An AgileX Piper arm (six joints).
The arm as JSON. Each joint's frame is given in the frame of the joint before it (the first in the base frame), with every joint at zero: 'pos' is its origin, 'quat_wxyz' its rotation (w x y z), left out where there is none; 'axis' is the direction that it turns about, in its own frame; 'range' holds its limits. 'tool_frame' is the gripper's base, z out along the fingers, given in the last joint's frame.
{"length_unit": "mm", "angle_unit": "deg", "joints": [
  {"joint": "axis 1", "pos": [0.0, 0.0, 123.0], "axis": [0.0, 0.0, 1.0], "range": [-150.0, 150.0]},
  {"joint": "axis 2", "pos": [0.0, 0.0, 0.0], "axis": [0.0, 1.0, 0.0], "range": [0.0, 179.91]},
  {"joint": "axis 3", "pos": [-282.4, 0.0, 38.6], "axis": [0.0, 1.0, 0.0], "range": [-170.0, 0.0]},
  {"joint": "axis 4", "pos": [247.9, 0.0, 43.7], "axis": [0.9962, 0.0, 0.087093], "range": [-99.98, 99.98]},
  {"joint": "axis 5", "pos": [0.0, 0.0, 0.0], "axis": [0.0, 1.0, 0.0], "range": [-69.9, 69.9]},
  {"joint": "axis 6", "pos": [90.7, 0.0, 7.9], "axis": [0.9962, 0.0, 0.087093], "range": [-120.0, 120.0]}
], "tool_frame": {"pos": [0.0, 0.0, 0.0], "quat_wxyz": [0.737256, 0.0, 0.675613, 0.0]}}
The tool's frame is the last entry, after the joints.
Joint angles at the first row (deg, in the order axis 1, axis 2, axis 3, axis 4, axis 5, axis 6):
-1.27 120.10 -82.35 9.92 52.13 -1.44
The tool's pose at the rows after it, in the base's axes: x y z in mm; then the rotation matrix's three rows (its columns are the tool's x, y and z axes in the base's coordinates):
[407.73, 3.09, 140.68], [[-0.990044, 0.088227, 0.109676], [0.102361, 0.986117, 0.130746], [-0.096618, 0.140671, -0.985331]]
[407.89, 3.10, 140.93], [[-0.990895, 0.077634, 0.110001], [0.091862, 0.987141, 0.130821], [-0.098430, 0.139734, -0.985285]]
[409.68, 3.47, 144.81], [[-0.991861, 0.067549, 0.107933], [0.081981, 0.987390, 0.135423], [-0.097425, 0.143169, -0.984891]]
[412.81, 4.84, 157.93], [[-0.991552, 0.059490, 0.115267], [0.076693, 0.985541, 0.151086], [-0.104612, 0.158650, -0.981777]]
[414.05, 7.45, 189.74], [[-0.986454, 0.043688, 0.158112], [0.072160, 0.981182, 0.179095], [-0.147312, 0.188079, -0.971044]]
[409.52, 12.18, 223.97], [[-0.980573, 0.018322, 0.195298], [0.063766, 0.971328, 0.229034], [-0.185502, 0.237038, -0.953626]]
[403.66, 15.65, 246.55], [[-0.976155, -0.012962, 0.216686], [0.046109, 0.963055, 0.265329], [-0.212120, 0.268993, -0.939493]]
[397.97, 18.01, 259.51], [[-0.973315, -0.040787, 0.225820], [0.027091, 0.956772, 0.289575], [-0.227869, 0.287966, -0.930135]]
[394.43, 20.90, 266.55], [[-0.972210, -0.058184, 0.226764], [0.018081, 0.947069, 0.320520], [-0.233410, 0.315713, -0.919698]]
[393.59, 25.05, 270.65], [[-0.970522, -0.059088, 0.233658], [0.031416, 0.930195, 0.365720], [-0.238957, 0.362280, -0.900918]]
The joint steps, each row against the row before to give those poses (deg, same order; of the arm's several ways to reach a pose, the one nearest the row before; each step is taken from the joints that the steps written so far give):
0.00 0.05 0.00 -0.11 -0.71 -0.06
0.00 0.00 -0.06 0.00 0.05 -0.60
0.00 0.00 -0.98 0.18 1.11 -0.54
0.00 -0.68 -2.05 0.83 2.36 -0.45
0.00 -2.84 -2.67 1.60 3.13 -0.62
0.00 -3.46 -2.06 2.96 3.53 -1.27
0.00 -2.50 -1.01 2.11 2.35 -1.45
0.00 -1.76 -0.10 1.42 1.37 -1.38
0.00 -0.93 0.00 1.91 1.00 -1.08
0.00 -0.36 0.00 3.02 0.21 -0.48

